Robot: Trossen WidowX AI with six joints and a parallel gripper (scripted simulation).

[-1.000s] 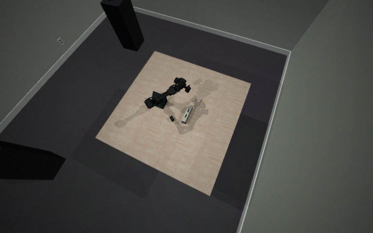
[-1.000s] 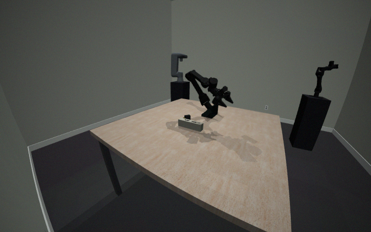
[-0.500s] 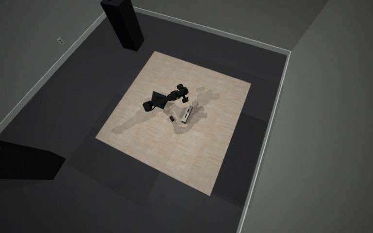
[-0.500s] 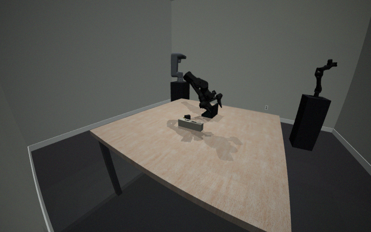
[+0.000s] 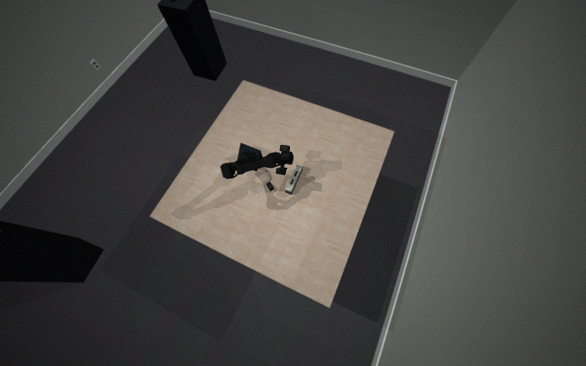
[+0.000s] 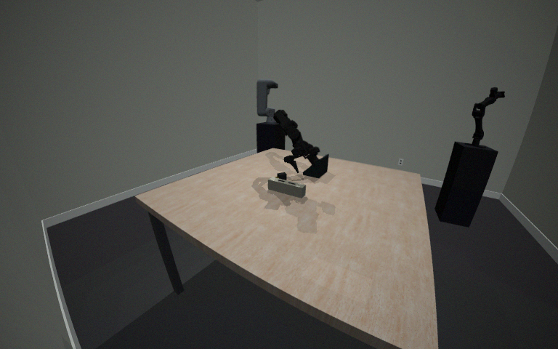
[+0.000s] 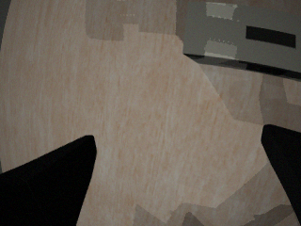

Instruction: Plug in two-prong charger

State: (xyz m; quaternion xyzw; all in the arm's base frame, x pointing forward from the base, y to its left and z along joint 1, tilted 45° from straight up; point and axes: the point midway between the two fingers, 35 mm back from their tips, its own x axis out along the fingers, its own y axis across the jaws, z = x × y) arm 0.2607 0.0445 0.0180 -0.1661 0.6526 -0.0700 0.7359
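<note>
Right now my gripper tip is 60 mm past the black two-prong charger, 190 mm to the left of it and 90 mm above it.
</note>
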